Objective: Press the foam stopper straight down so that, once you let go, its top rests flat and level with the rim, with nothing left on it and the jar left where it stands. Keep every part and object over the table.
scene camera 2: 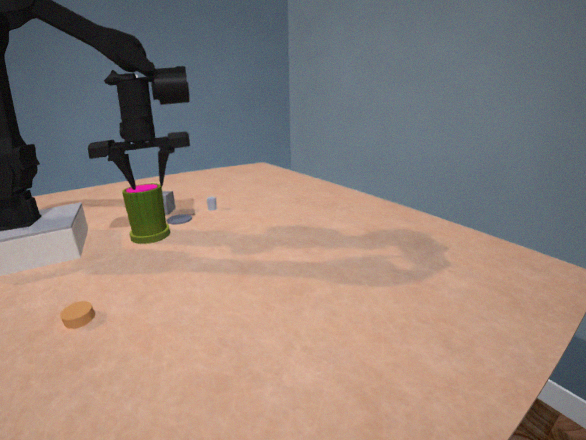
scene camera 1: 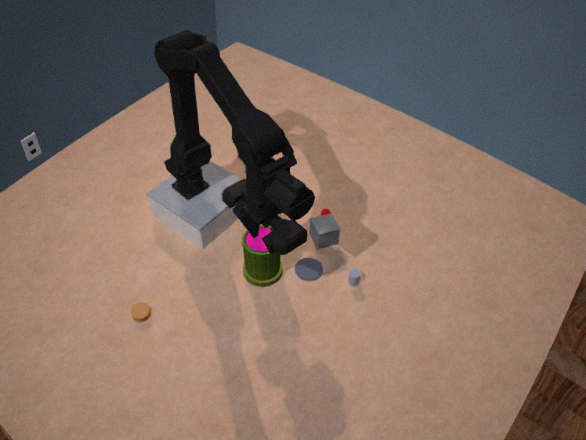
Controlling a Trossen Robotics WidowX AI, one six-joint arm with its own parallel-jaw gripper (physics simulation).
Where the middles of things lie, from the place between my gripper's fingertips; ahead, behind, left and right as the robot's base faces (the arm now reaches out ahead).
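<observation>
The orange disc (scene camera 2: 79, 314) sits 250 mm to the right of my hand, 100 mm behind it and 100 mm below it. As for the grey cube (scene camera 1: 324, 230), my hand is 80 mm above it, 10 mm short of it and 170 mm to the right of it.
</observation>
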